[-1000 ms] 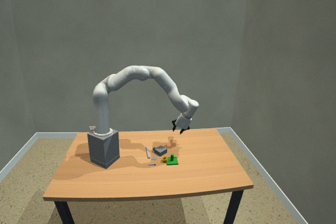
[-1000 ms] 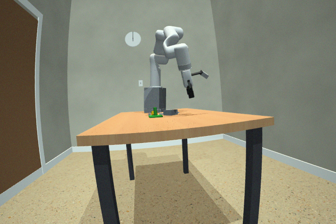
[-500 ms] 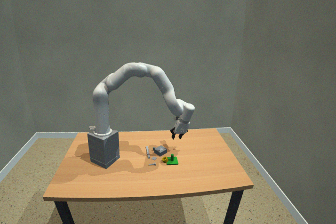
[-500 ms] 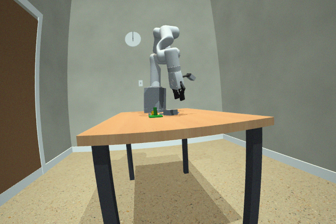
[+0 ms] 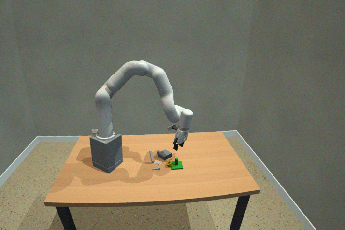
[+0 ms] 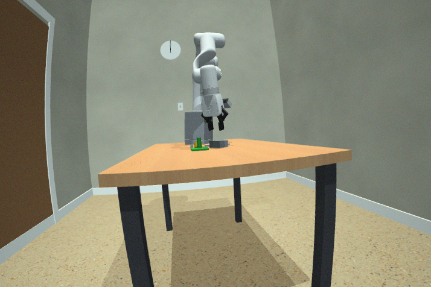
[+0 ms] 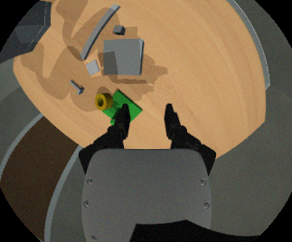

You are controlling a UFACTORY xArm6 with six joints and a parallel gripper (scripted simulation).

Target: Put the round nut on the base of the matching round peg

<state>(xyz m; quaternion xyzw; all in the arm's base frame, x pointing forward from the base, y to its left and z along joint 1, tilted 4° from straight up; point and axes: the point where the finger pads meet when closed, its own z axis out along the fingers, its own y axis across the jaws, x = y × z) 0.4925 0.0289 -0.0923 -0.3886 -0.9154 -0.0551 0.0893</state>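
My hand is 15 cm past the small square piece, 11 cm above it and 4 cm to the left of it. Round my hand: bolt-like piece: 16 cm behind, 11 cm to the right, 10 cm below; grey block: 9 cm below, 9 cm behind, 3 cm to the left; long bar: 19 cm behind, 10 cm below, 4 cm to the left.
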